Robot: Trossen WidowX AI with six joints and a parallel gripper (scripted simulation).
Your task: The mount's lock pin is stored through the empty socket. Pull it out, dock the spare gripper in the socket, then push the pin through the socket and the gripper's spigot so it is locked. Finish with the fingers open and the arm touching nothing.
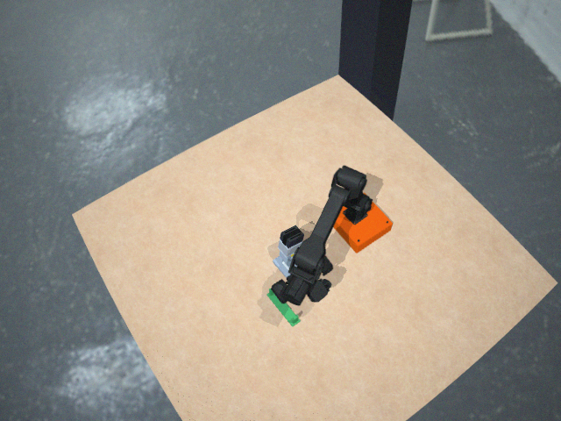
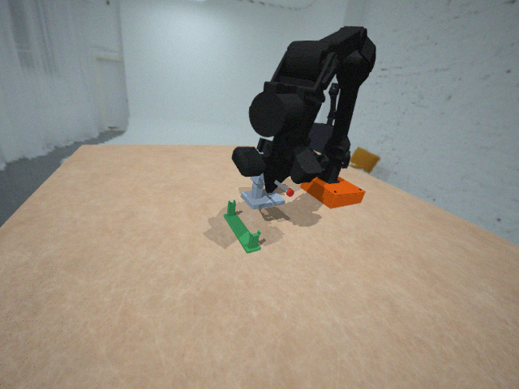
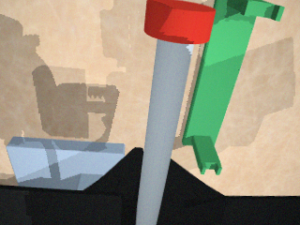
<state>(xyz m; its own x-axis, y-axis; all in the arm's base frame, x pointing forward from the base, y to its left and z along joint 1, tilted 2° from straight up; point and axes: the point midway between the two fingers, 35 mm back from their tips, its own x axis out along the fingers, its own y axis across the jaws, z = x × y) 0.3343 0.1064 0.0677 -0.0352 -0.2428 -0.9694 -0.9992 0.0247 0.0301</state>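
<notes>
Now: the mount 6 cm behind my gripper tip, 11 cm to the right of it and 4 cm below it. From my gripper tip the other things lie so: spare gripper 6 cm behind, 11 cm to the right, 3 cm above; then green cradle 6 cm ahead, 7 cm below.
</notes>
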